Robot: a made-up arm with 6 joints.
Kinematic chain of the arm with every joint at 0, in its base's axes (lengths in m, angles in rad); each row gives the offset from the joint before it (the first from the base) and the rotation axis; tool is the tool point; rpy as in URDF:
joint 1: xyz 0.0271 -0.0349 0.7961 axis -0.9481 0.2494 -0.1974
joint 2: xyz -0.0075 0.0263 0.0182 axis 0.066 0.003 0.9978
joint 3: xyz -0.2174 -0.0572 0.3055 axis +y
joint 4: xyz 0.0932 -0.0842 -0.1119 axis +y
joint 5: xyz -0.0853 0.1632 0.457 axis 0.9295 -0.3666 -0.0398
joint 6: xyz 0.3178 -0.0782 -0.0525 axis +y
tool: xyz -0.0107 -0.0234 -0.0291 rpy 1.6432 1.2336 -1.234
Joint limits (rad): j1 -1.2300..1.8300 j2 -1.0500..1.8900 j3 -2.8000..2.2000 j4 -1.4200..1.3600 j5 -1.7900..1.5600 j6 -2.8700..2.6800
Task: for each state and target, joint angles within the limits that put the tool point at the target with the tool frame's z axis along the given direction. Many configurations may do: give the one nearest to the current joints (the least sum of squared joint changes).
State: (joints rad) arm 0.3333 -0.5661 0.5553 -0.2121 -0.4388 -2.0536
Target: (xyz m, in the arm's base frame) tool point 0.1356 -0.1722 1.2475 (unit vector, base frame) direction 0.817 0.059 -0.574
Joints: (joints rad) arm -0.2550 0.3211 1.1622 -0.7229 -0.5670 -2.8700
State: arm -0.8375 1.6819 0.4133 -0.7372 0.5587 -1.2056
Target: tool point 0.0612 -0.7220 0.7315 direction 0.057 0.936 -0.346
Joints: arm -1.2028 1.3083 0.3097 -1.2348 0.5029 -0.3779
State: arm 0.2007 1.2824 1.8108 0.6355 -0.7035 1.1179
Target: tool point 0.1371 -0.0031 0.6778 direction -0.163 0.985 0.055
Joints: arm 0.0353 1.2892 1.2014 0.6930 -0.9003 0.9450
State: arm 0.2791 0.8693 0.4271 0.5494 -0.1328 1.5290
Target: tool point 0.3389 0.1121 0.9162 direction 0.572 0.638 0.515
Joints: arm 0.4623 0.6236 0.3038 0.7618 -0.4506 0.9880
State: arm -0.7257 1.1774 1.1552 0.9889 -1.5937 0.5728
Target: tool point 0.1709 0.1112 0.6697 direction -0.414 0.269 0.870
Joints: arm -1.1201 1.1632 1.3434 0.8430 -1.5691 0.2906
